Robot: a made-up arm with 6 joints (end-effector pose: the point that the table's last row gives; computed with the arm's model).
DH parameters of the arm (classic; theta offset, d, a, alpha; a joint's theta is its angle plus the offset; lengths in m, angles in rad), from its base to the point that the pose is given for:
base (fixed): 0.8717 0 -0.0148 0
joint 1: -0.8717 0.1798 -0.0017 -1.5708
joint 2: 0.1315 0 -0.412 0
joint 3: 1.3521 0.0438 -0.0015 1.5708
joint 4: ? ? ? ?
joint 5: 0 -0.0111 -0.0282 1.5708
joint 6: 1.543 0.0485 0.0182 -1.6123
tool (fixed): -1.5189 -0.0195 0 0
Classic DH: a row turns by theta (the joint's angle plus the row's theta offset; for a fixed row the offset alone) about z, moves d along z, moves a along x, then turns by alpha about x.
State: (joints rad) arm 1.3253 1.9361 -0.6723 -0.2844 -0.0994 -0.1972
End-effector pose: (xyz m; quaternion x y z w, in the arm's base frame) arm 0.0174 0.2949 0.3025 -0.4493 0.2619 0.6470 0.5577
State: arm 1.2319 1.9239 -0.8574 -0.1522 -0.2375 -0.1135
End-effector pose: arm 0.0592 0.3349 0.3371 -0.2932 0.2107 0.6139 0.7019
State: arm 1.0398 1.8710 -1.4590 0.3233 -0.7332 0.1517
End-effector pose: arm 0.1659 0.3668 0.5159 0.2800 -0.1043 0.4318 0.8511
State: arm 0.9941 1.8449 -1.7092 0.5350 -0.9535 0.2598
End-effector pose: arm 0.1808 0.3359 0.5939 0.4977 -0.2523 0.3394 0.7572
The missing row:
joint 4: 0 0.2144 0.0019 -1.5708
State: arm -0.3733 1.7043 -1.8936 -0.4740 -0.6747 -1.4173
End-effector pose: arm 0.3127 -0.1003 0.6888 -0.8115 -0.2082 -0.3190 0.4430
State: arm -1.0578 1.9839 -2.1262 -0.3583 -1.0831 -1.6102
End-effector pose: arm 0.2234 -0.3626 0.6391 -0.8338 -0.0390 -0.5225 0.1739
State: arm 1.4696 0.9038 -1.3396 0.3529 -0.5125 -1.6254
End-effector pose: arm -0.0125 -0.0154 0.6779 -0.1682 -0.5992 0.2323 0.7475
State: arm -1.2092 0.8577 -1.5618 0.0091 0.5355 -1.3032
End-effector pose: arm -0.0033 0.0238 0.6943 -0.5633 0.2647 -0.4801 0.6182
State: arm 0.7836 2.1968 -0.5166 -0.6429 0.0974 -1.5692
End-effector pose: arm 0.1871 0.2145 0.2142 0.6793 -0.0992 -0.7270 0.0159
